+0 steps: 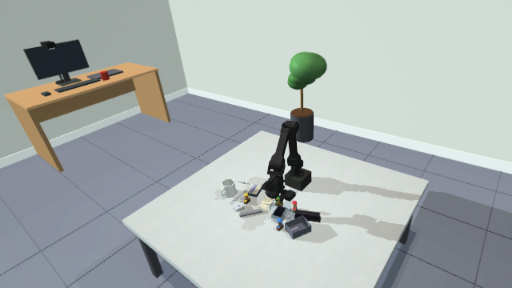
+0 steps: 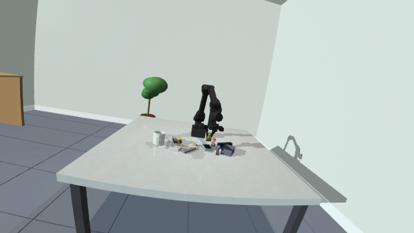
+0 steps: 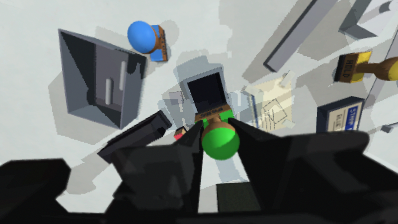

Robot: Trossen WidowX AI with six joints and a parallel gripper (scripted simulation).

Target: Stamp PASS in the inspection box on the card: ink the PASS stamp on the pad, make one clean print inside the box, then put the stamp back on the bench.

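My gripper tip is 4 cm past the card, 11 cm to the left of it and 8 cm above it. The rest, counted from my gripper tip: ink pad (8 cm below); then red-knobbed stamp (6 cm behind, 6 cm to the left, 6 cm below); then blue-knobbed stamp (10 cm ahead, 6 cm to the left, 6 cm below).
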